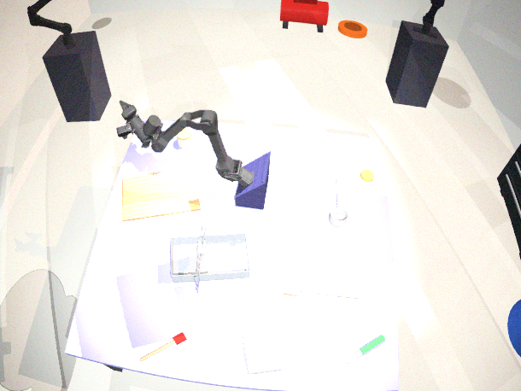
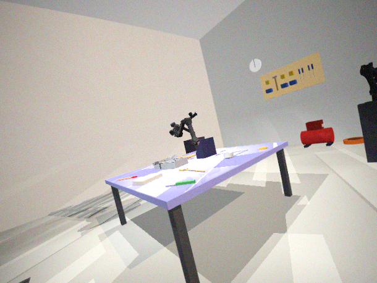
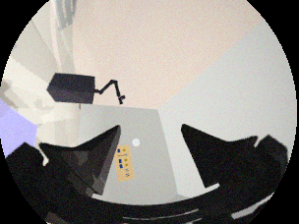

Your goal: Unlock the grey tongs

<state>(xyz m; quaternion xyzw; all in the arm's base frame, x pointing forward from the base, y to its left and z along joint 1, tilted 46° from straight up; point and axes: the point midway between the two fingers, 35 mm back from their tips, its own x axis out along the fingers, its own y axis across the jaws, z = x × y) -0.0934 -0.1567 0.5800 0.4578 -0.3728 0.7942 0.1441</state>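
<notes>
The grey roasting tin lies 480 mm ahead of my gripper tip, 410 mm to the left of it and 370 mm below it. From my gripper tip the other things lie so: red-headed spatula: 850 mm ahead, 400 mm below, 280 mm to the left; wooden board: 400 mm below, 160 mm ahead, 140 mm to the left; pale flat block: 850 mm ahead, 630 mm to the left, 390 mm below.
</notes>
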